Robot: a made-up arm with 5 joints.
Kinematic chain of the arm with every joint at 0, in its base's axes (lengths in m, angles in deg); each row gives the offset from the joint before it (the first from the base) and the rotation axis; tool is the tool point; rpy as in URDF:
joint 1: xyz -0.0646 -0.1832 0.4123 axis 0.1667 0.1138 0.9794
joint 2: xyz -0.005 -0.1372 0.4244 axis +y
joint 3: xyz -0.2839 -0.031 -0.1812 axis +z
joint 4: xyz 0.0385 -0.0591 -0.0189 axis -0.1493 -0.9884 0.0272
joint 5: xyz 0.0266 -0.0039 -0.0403 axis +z
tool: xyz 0.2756 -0.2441 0.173 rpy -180 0 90
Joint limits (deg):
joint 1: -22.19..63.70
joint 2: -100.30..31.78
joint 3: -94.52..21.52
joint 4: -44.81..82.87
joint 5: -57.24..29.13
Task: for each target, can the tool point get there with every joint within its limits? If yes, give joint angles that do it. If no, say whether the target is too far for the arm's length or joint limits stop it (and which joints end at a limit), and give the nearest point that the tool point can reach.
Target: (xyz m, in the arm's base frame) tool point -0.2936 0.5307 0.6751
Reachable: no: joint limits stop it (at a limit: joint 1, joint 3, joint 4, joint 5) | nearest point -0.7079 0.0854 0.6430 | short by 0.609 m
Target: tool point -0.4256 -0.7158 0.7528
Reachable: yes | joints 17.20 -24.44 -61.41 53.76 -4.05
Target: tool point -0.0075 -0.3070 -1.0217
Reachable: no: too far | nearest point 0.1505 -0.3346 0.0132 | short by 1.047 m
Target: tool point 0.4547 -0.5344 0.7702
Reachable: yes | joints 37.57 -88.84 -1.50 -24.07 -12.02
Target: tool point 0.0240 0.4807 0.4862
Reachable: no: joint limits stop it (at a limit: joint 1, joint 2, joint 3, joint 4, joint 5) | nearest point 0.0164 0.0687 0.1962 | short by 0.504 m
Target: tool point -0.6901 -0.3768 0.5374
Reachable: yes | joints 2.20 -22.74 -81.73 56.14 -44.84
